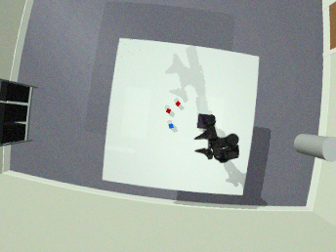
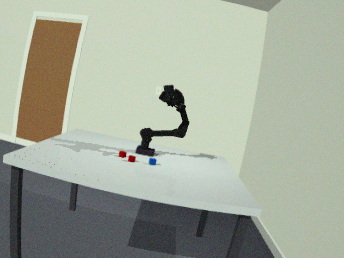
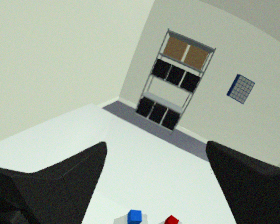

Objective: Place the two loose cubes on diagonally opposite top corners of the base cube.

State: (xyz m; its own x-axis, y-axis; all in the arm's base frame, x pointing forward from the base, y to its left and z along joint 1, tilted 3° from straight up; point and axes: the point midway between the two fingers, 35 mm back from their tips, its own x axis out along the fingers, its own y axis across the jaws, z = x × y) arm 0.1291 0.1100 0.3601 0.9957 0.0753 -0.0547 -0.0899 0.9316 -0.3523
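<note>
Now: the blue cube 120 mm ahead of my gripper tip, 90 mm to the right of it and 360 mm below it.
</note>
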